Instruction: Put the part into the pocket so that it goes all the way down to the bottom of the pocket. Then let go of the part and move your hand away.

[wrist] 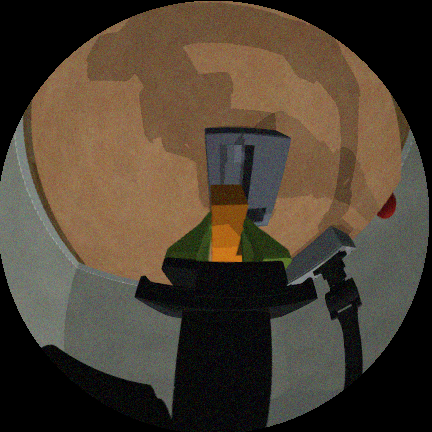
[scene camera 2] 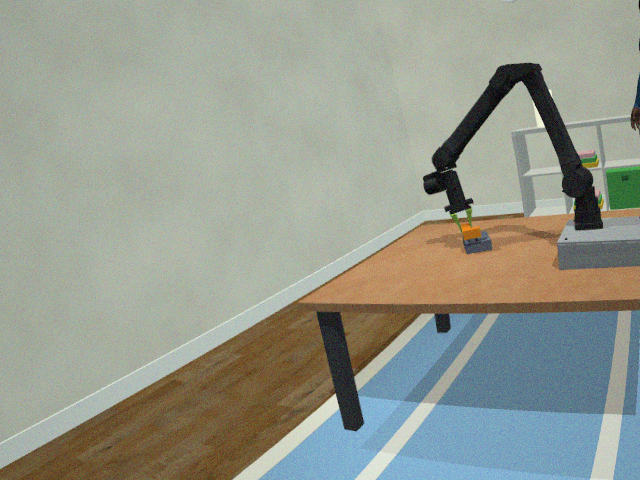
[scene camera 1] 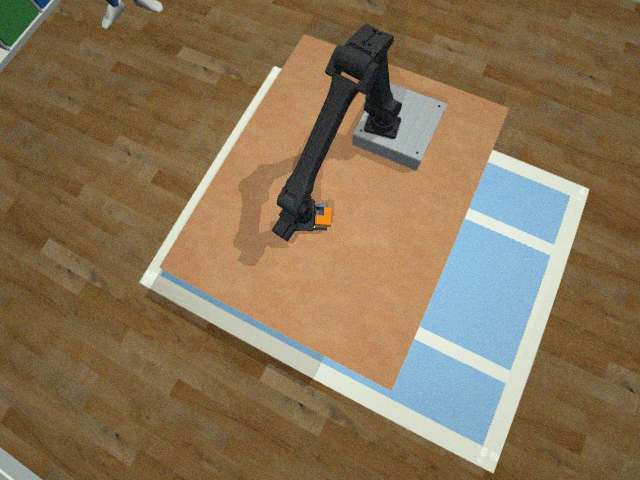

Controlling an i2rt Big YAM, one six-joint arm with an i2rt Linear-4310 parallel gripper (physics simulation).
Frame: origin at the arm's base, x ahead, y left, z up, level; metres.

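Seen in the pictures: gripper, between the fingertips: (wrist: 225,216) (scene camera 1: 309,220); arm's base, origin of its link: (wrist: 329,261) (scene camera 2: 588,225) (scene camera 1: 382,125).
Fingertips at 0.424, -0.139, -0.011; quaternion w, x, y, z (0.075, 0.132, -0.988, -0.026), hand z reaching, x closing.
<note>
Offsets run from my fingertips to a thing's middle, as dx, dy, dz. "spot": to the spot under its first point. Level surfaces: height alone.
My gripper (scene camera 2: 465,227) (wrist: 225,216), with green fingers, is shut on an orange part {-0.019, +0.017, +0.005} (scene camera 1: 323,217) (scene camera 2: 470,232) (wrist: 229,214). A blue-grey block {-0.026, -0.018, -0.046} (scene camera 2: 478,246) (wrist: 270,167) lies on the table below it. Its pocket {spot: -0.009, -0.040, -0.059} (wrist: 234,161) opens upward; the far stretch shows in the wrist view, and the part hides some of the near stretch. In scene camera 2 the part is over the block's left and middle, its underside close to the block's top. Whether they touch, or whether any of the part is inside the pocket, I cannot tell. In scene camera 1 the arm hides the fingertips.
The arm's grey base plate (scene camera 1: 421,121) (scene camera 2: 599,253) (wrist: 320,255) stands on the brown table {dz -0.064} (scene camera 1: 320,304) (scene camera 2: 413,279) (wrist: 115,200). A shelf unit (scene camera 2: 522,173) stands behind the table. A red round object (wrist: 387,206) shows past the table's edge in the wrist view.
</note>
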